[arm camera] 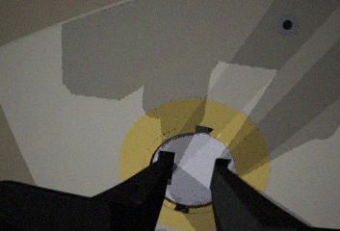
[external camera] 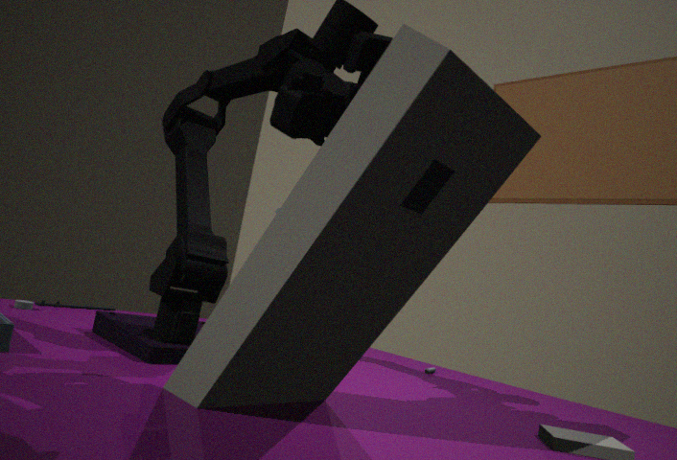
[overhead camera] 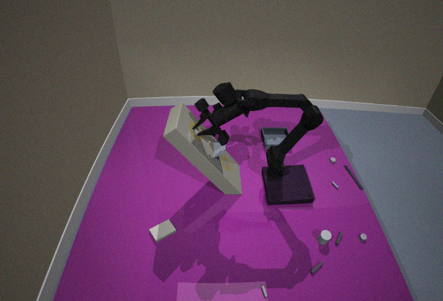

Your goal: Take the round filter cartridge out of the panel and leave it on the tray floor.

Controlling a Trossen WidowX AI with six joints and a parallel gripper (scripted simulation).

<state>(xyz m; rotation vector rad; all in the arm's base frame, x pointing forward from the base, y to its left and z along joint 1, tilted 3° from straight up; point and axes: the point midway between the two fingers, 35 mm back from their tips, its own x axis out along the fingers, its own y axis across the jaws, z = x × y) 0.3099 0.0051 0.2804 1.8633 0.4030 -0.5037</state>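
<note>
My gripper tip is 1 cm short of the round grey filter cartridge and 1 cm above it. The rest, counted from my gripper tip: grey tray 41 cm behind, 30 cm to the right, 26 cm below; then beige service panel 8 cm below, 4 cm behind; then white block 28 cm to the left, 26 cm below, 12 cm ahead.
</note>
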